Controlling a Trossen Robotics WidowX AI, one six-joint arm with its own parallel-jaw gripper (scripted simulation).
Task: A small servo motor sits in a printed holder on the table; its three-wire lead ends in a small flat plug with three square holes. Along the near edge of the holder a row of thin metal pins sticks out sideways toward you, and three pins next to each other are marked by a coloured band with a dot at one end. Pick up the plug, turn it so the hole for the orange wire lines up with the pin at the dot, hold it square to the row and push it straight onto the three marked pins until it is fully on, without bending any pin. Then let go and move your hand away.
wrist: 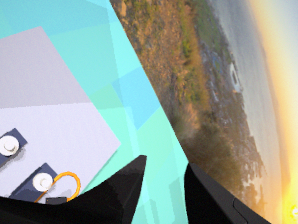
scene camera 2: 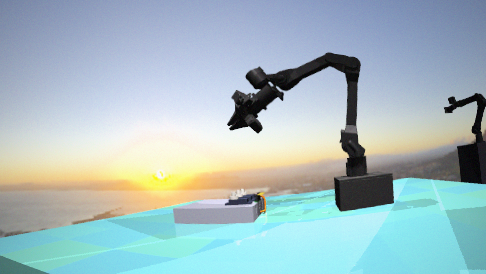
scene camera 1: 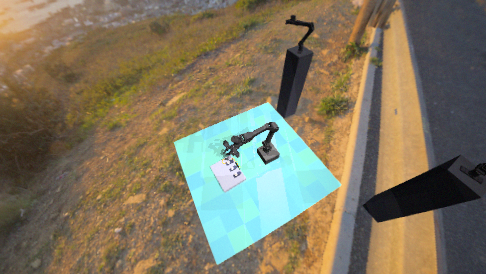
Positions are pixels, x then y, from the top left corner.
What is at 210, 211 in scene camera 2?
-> A grey printed holder.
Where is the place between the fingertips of the gripper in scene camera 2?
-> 228, 127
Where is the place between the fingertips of the gripper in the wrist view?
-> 165, 166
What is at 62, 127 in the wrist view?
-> A grey printed holder.
